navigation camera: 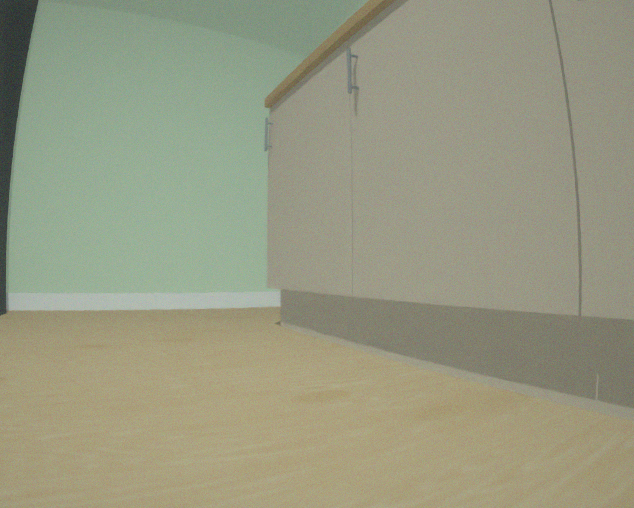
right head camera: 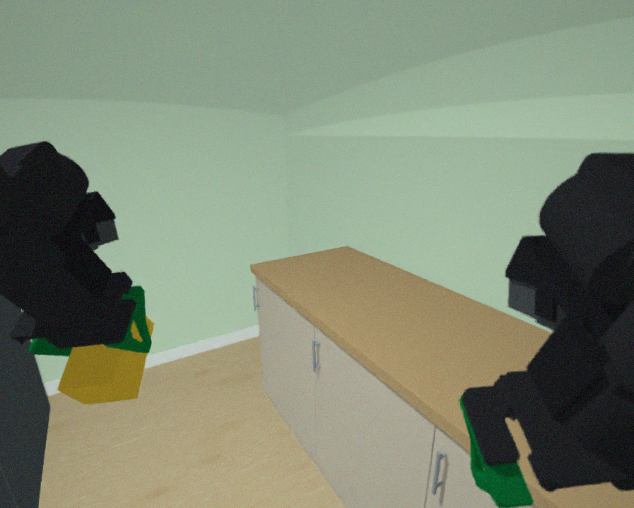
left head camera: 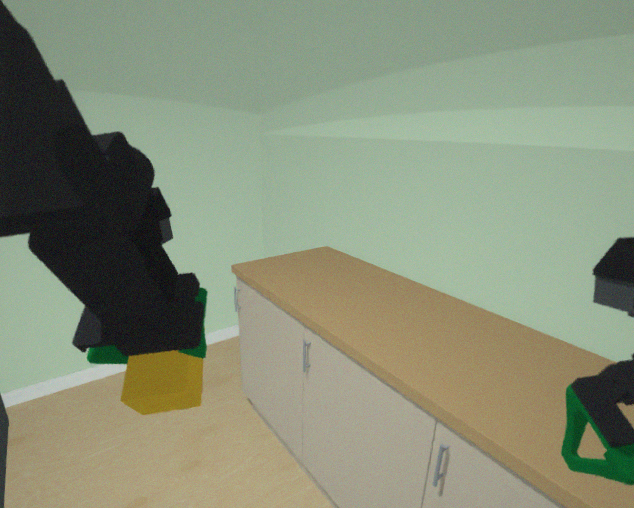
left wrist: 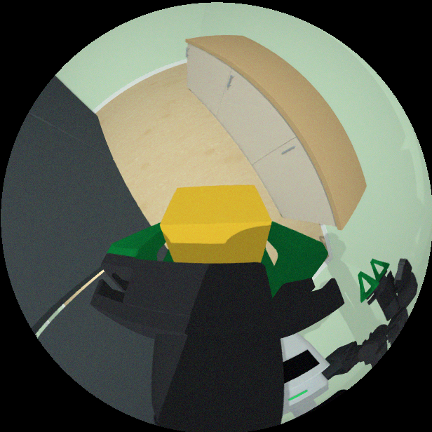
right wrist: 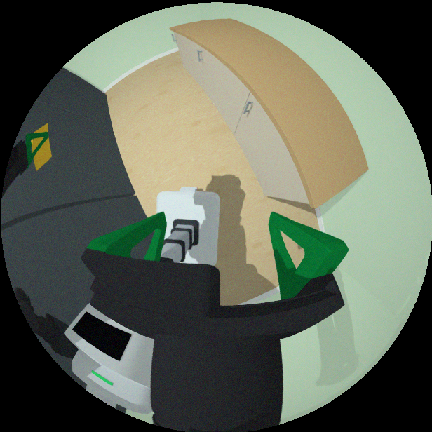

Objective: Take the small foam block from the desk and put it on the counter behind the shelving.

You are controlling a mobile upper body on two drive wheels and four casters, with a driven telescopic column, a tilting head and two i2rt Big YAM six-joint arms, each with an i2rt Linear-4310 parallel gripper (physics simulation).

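Places are measured from the left arm's base along level axes (x back, y right, z up), in centimetres.
Pixels of known places: left gripper, between the fingertips: (right head camera: 124, 350) (left head camera: 176, 355); right gripper, between the fingertips: (right head camera: 535, 470) (left head camera: 614, 451).
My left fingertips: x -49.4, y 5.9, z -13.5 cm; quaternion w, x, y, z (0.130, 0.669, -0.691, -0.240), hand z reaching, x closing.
Note:
Behind a point stands the place of what it marks.
A yellow foam block (left head camera: 164, 382) @[x -42.9, y 6.4, z -12.1 cm] (right head camera: 103, 373) @[x -42.9, y 7.1, z -12.0 cm] (left wrist: 216, 215) (right wrist: 43, 150) is held between the green fingers of my left gripper (left wrist: 216, 217), which is shut on it, in the air over the floor left of the counter. The counter (left head camera: 402, 306) @[x -136.3, y 66.5, z -52.5 cm] (right head camera: 391, 306) @[x -137.8, y 58.0, z -52.5 cm] (left wrist: 320, 110) (right wrist: 290, 90) has a wood-coloured top and pale doors and runs from the back toward the right foreground. My right gripper (right wrist: 217, 217) is open and empty; in the left head camera view it shows at the right edge, in front of the counter top. The desk does not show in the head camera views.
The dark grey shelving (right head camera: 21, 423) @[x -141.6, y -102.5, z -109.7 cm] (left wrist: 65, 175) (right wrist: 70, 150) stands at the left, close beside my left arm. Door handles (left head camera: 440, 465) (right head camera: 438, 473) (navigation camera: 351, 71) stick out from the counter's front. Green walls rise behind the counter. The robot's white base (right wrist: 210, 220) shows in the right wrist view.

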